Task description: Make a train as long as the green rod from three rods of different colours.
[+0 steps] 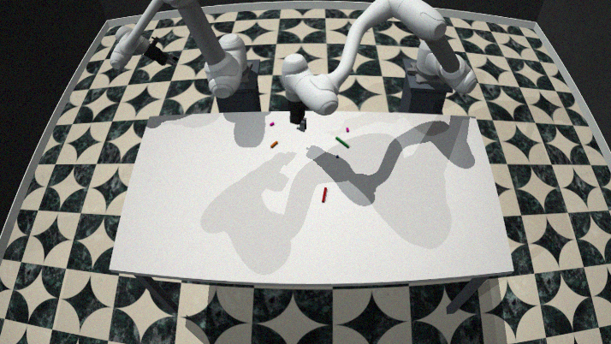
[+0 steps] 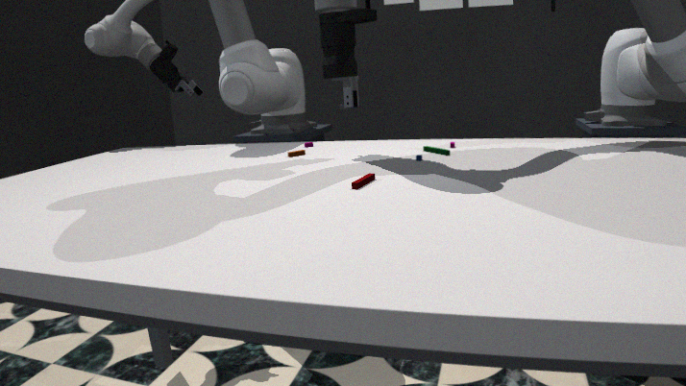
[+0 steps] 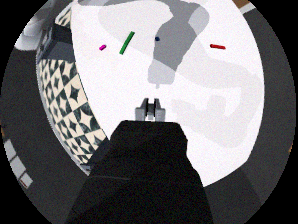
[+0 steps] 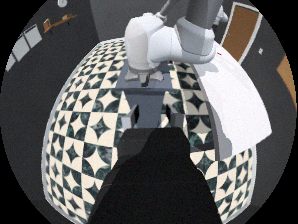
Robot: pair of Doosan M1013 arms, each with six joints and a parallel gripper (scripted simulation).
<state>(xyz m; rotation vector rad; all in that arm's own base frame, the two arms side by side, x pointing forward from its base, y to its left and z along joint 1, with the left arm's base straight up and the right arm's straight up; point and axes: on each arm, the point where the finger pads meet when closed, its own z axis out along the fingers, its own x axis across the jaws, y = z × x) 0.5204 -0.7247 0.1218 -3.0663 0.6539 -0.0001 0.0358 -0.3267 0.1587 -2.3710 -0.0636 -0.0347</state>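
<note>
The grey rod lies 20 mm below my left hand, 10 mm to the right of it and 10 mm behind it. Also, from my left hand: green rod (180 mm to the left, 120 mm below, 10 mm behind); then blue rod (150 mm to the left, 120 mm below, 80 mm ahead); then orange rod (140 mm to the right, 120 mm below).
</note>
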